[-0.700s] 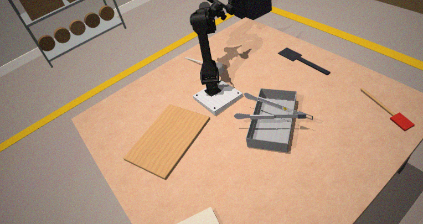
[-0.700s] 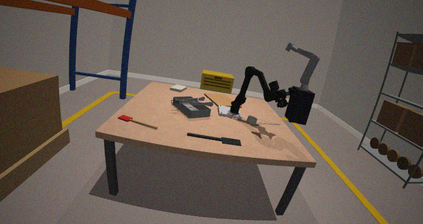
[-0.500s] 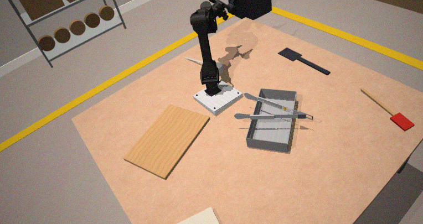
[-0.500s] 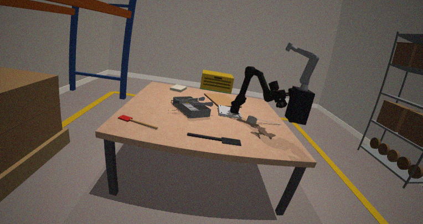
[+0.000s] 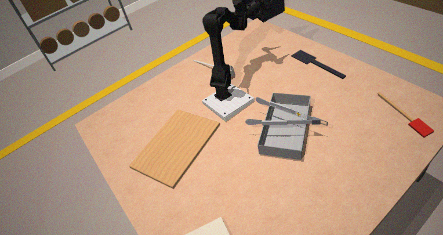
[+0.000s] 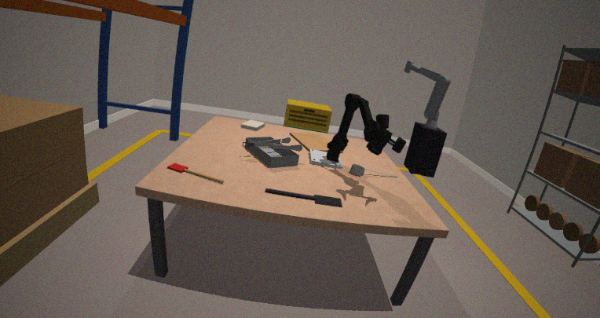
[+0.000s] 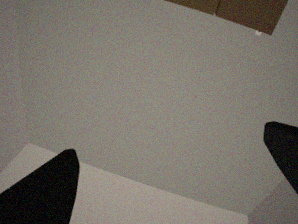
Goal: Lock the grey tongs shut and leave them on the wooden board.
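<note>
Right now the grey roasting tin is 490 mm ahead of my gripper tip, 380 mm to the right of it and 290 mm below it. From my gripper tip the other things lie so: wooden board: 790 mm to the right, 310 mm below, 250 mm ahead; black spatula: 310 mm below, 260 mm ahead, 30 mm to the left; red spatula: 790 mm ahead, 310 mm below, 20 mm to the left.
</note>
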